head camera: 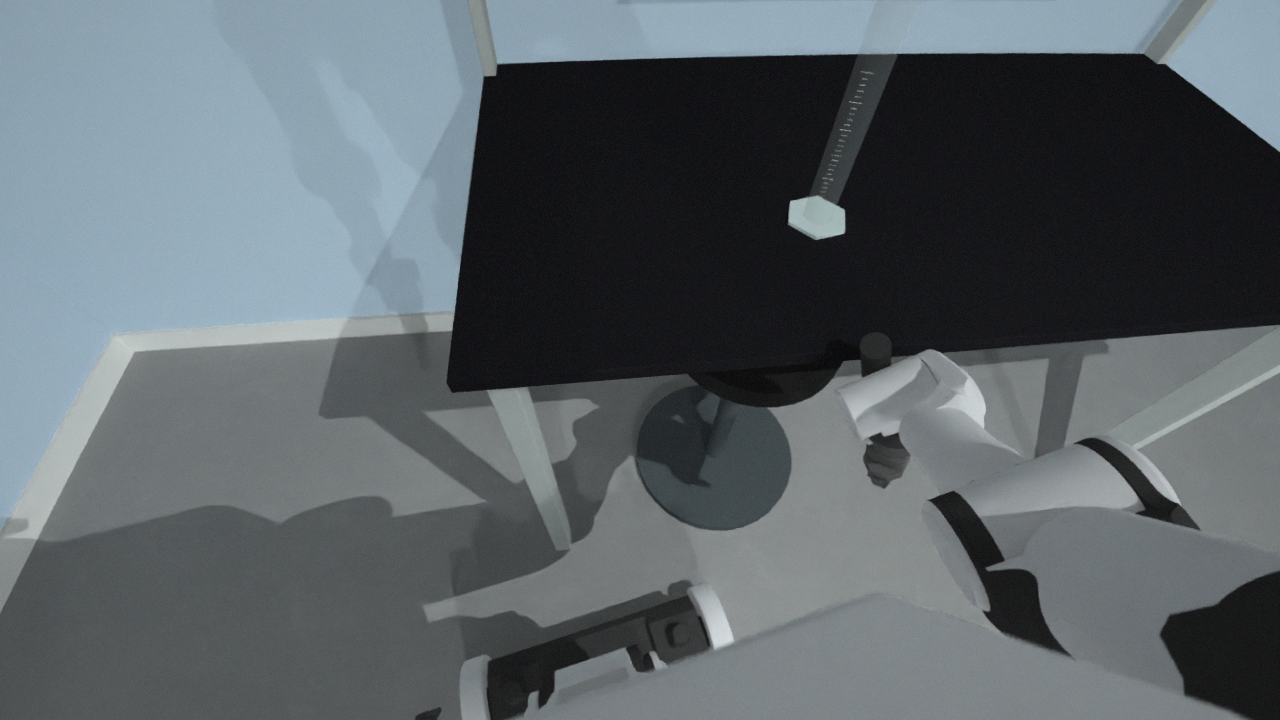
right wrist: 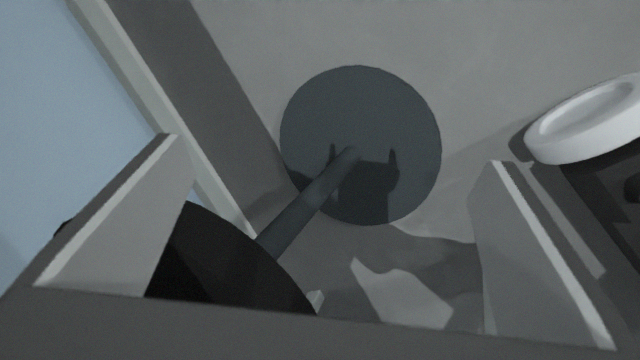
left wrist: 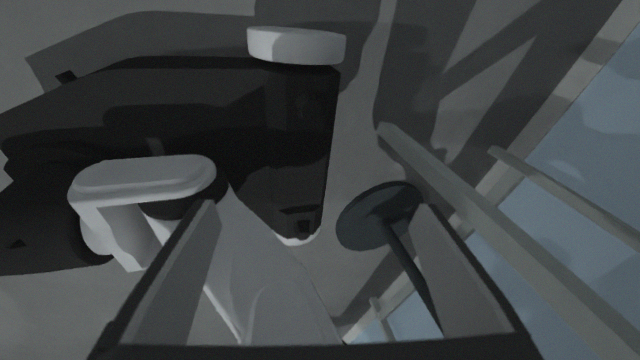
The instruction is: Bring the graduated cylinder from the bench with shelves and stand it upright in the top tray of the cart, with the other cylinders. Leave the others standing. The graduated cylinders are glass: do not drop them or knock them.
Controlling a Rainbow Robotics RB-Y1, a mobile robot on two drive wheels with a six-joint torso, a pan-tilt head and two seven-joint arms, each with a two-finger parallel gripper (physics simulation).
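Places are measured from the robot's base along level axes (x ahead, y left, z up), in metres.
Pixels of known places: left gripper, fingertip midpoint: point(left wrist: 318, 214); right gripper, fingertip midpoint: point(right wrist: 330, 167).
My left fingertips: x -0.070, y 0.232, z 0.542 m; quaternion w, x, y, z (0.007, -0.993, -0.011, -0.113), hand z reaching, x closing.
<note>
Ahead of a thing's pixels: the offset from my left fingertips to its top centre. "spot": to the spot under its first point. Level surfaces: height alone.
The clear graduated cylinder @[spot: 0.479 m ahead, 0.703 m right, 0.527 m up] point(head camera: 845, 134) stands upright on its pale hexagonal foot on the black bench top @[0.374 m up] point(head camera: 608, 223), in the head view right of centre. Its upper end runs out of the top of the picture. My right arm point(head camera: 962, 411) is beyond the bench's near edge, low and to the right of the cylinder in the picture; its fingers are not clearly visible there. My right gripper point(right wrist: 330, 167) is open and empty, above the floor and stool, away from the cylinder. My left gripper point(left wrist: 318, 214) is open and empty, low beside my body. The cart and other cylinders do not show.
A stool stands partly under the bench, its round base point(head camera: 716, 474) point(right wrist: 360, 100) on the floor and its black seat @[spot: 0.344 m ahead, 0.737 m right, 0.098 m up] point(right wrist: 235, 260) close to my right gripper's view. A bench leg point(head camera: 534, 474) point(left wrist: 465, 195) stands left of it in the head view. The blue wall point(head camera: 223, 179) is behind.
</note>
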